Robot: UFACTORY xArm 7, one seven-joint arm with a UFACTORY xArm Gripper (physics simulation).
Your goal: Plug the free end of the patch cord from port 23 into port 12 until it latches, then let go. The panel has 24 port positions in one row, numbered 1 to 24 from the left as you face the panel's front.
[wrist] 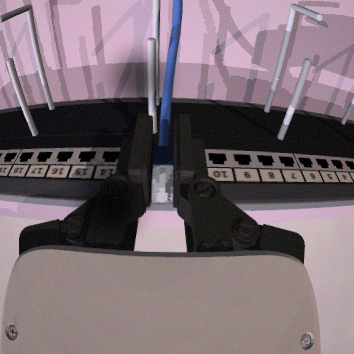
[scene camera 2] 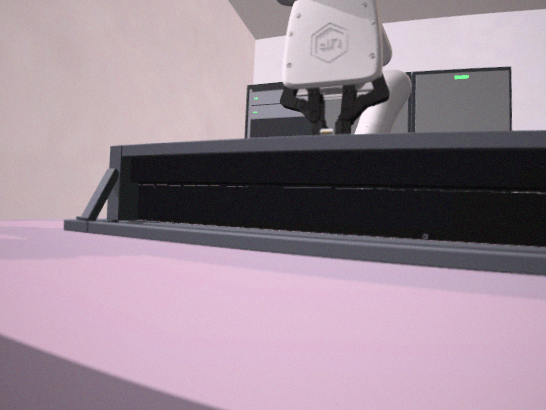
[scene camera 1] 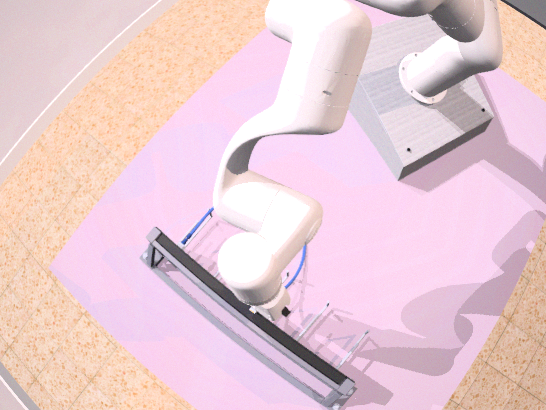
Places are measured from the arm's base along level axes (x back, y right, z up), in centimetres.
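Pixels of known places: gripper, fingertip midpoint: [wrist: 163, 133]; arm's base, link origin: [scene camera 1: 423, 78].
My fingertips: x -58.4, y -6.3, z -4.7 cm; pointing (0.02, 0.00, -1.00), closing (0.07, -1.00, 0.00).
Note:
Ahead of a thing's pixels: the offset from my fingertips to its top centre. "pt": to the spot under its first point.
The blue patch cord {pt dy +0.8, dx +11.0, dz -7.5 cm} [scene camera 1: 302, 265] [wrist: 172, 65] curves behind the panel. Its fixed end enters near the panel's left end in scene camera 1. My gripper [scene camera 2: 332, 129] [wrist: 163, 133] is shut on the free-end plug {dy -0.1, dx -1.8, dz +2.7 cm} [scene camera 1: 253, 310] [scene camera 2: 326, 131] [wrist: 162, 185], holding its blue boot between the fingers with the clear nose exposed. In scene camera 2 the plug shows above the top rail. In the wrist view it overlaps the port row of the panel [scene camera 1: 210, 282] [scene camera 2: 300, 142] [wrist: 225, 117] between labels 14 and 10; ports 11 to 13, including 12, are hidden.
Thin silver rods {pt dy -9.0, dx +4.3, dz -6.9 cm} [scene camera 1: 315, 320] [wrist: 292, 100] stand out from the panel, with one pair {pt dy +1.0, dx +2.0, dz -3.1 cm} [wrist: 151, 75] close beside the cord. The robot's base block [scene camera 1: 425, 125] is at the upper right in scene camera 1. Grey cabinets [scene camera 2: 462, 100] stand in the background.

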